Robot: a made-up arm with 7 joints.
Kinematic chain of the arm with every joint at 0, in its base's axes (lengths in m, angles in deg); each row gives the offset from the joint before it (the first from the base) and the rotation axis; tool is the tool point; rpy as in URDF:
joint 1: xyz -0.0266 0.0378 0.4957 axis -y
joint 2: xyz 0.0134 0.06 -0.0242 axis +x
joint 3: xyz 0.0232 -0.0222 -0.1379 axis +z
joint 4: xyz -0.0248 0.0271 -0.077 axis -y
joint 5: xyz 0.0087 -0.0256 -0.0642 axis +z
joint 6: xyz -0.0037 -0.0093 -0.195 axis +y
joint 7: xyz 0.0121 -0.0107 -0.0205 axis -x
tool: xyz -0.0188 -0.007 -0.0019 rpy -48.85 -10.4 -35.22
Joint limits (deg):
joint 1: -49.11..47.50
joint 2: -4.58..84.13
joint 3: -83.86..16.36
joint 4: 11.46..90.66
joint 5: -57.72..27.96
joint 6: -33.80..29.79
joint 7: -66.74..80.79
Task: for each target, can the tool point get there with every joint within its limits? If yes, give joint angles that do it. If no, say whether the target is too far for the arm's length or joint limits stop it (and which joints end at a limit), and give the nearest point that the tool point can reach.
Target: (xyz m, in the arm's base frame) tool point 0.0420 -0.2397 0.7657
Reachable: no: joint limits stop it (at a limit: joint 1, joint 2, joint 4, joint 5, joint 6) | nearest point 0.2339 -0.1581 0.4970 | short by 0.340 m
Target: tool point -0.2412 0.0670 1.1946
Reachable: no: too far | nearest point 0.1743 0.2883 0.7061 | short by 0.678 m
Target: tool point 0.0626 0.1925 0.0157
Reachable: yes | joints -4.38 32.83 -50.18 42.57 -12.92 -7.72 -24.92
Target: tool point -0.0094 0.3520 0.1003
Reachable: yes | joints -35.58 47.14 0.12 55.94 -47.90 -25.46 -38.46
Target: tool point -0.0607 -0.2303 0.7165
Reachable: no: joint limits stop it (at a limit: joint 1, joint 2, joint 4, joint 5, joint 6) | nearest point 0.1912 -0.1863 0.4539 | short by 0.367 m
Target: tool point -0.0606 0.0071 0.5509
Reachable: no: joint limits stop it (at a limit: joint 1, joint 2, joint 3, joint 4, joint 5, joint 6) | nearest point -0.1439 -0.1922 0.3386 | short by 0.303 m
